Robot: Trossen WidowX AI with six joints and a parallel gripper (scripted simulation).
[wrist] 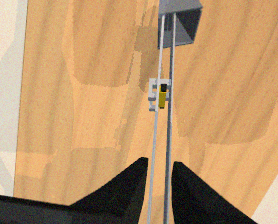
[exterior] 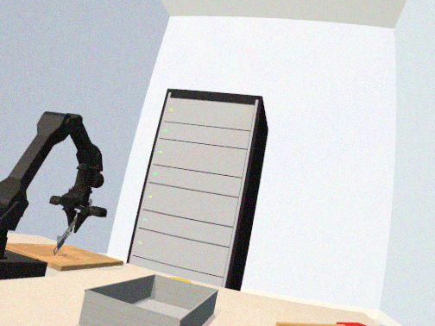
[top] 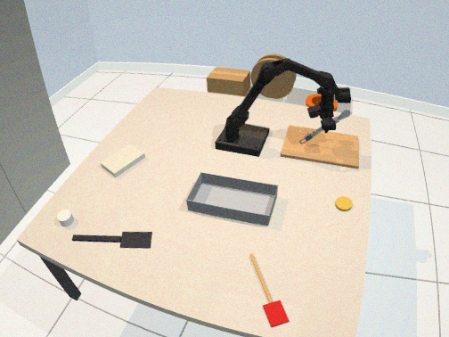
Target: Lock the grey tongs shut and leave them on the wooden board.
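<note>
The yellow lock piece is 40 mm to the right of my gripper tip and 10 mm ahead of it. Also, from my gripper tip: wooden board: 80 mm below, 10 mm to the right; grey roasting tin: 410 mm ahead, 340 mm to the right, 60 mm below; yellow disc: 360 mm ahead, 80 mm to the left, 80 mm below.
</note>
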